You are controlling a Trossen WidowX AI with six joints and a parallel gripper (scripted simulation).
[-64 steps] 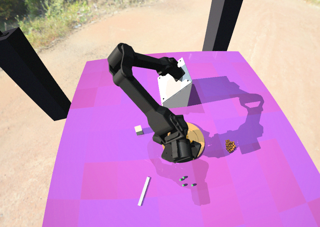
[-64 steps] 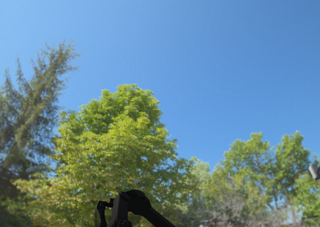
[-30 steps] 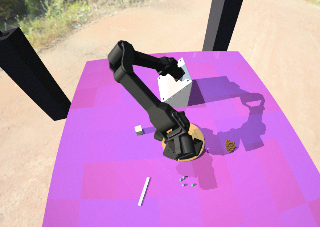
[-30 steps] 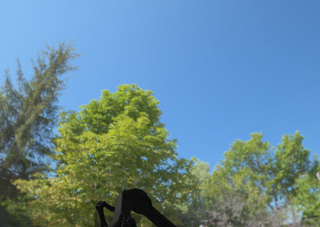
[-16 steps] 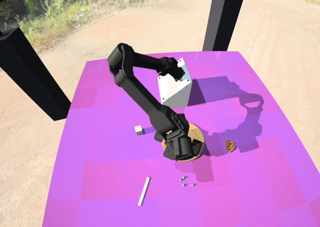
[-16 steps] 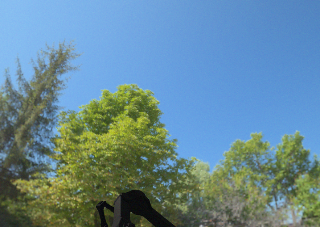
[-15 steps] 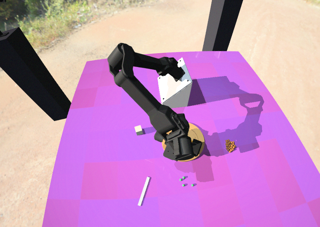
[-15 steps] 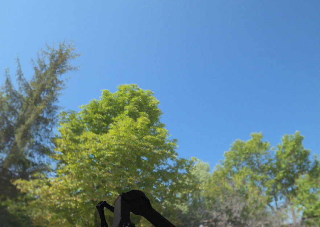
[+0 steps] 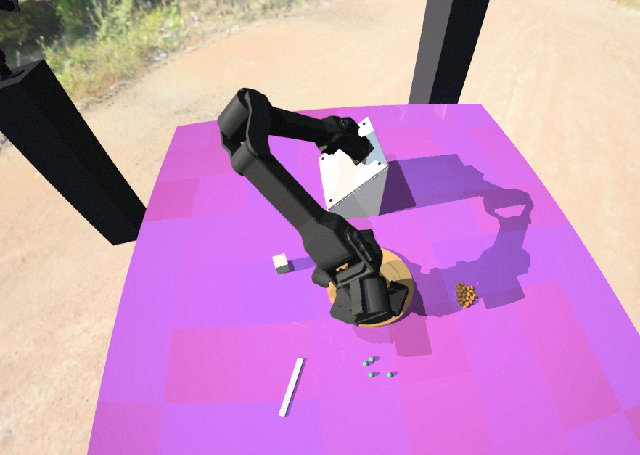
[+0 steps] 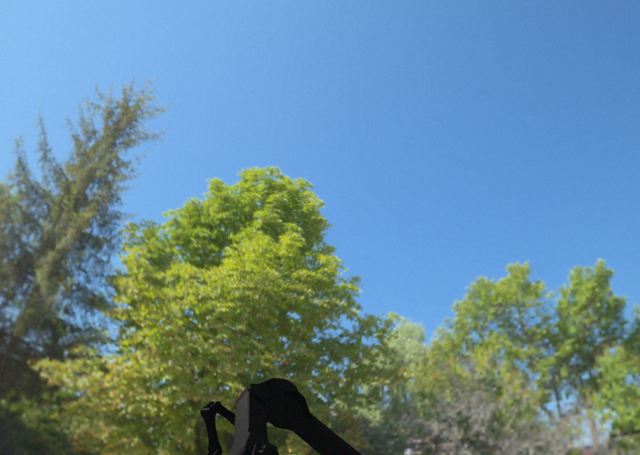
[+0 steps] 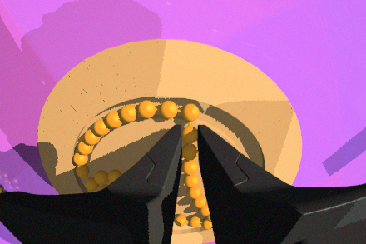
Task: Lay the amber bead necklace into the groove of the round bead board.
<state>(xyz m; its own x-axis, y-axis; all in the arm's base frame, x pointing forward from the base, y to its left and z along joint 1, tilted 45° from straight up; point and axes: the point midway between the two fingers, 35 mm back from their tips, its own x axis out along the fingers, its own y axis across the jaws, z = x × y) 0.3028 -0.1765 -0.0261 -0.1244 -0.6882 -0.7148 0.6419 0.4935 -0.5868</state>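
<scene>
Now: the round tan bead board 30 mm behind my gripper tip, 40 mm to the left of it and 10 mm below it. Also, from my gripper tip: small cream cube 130 mm behind, 150 mm to the right; then white bar 140 mm ahead, 180 mm to the right, 10 mm below.
</scene>
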